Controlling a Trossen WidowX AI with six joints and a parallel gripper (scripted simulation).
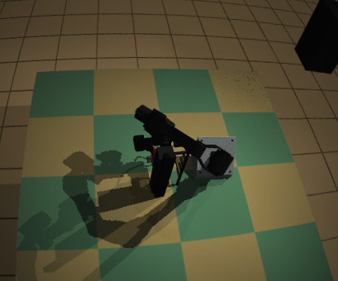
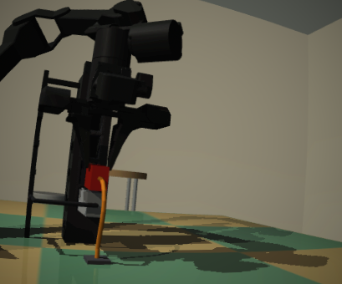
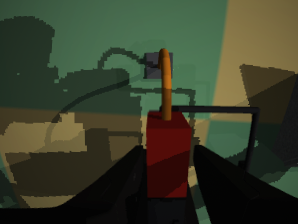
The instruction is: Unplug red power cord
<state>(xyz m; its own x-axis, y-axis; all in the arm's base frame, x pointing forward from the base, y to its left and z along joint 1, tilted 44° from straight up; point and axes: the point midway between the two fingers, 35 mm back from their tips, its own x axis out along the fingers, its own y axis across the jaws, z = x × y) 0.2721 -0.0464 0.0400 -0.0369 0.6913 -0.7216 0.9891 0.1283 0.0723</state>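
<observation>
Now: the dark foot 120 mm below my gripper tip, 40 mm to the right of it and 10 mm ahead of it. Round my gripper tip: red plug 20 mm to the left, 10 mm behind.
</observation>
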